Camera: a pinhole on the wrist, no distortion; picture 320 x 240 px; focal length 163.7 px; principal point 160.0 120.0 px. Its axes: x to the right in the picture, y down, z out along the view. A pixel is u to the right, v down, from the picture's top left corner.
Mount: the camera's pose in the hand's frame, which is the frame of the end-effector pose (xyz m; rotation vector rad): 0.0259 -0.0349 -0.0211 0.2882 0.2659 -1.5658
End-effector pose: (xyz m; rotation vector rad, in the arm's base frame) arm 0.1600 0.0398 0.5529 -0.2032 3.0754 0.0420
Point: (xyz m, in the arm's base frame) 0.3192 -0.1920 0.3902
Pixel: 253.2 30.5
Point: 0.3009 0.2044 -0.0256
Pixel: 44.8 73.6
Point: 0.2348 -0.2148 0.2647
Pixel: 211.1 101.3
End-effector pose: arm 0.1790 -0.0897 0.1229 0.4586 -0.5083 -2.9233
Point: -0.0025 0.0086 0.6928
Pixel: 58.8 113.0
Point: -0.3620 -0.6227 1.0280
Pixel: outside the picture
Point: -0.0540 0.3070 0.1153
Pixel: 294.3 186.7
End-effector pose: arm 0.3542 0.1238 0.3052 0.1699 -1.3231 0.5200
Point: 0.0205 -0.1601 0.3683
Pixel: 128.8 88.7
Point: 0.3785 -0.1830 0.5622
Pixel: 281.4 207.9
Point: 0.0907 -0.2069 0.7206
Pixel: 166.5 197.7
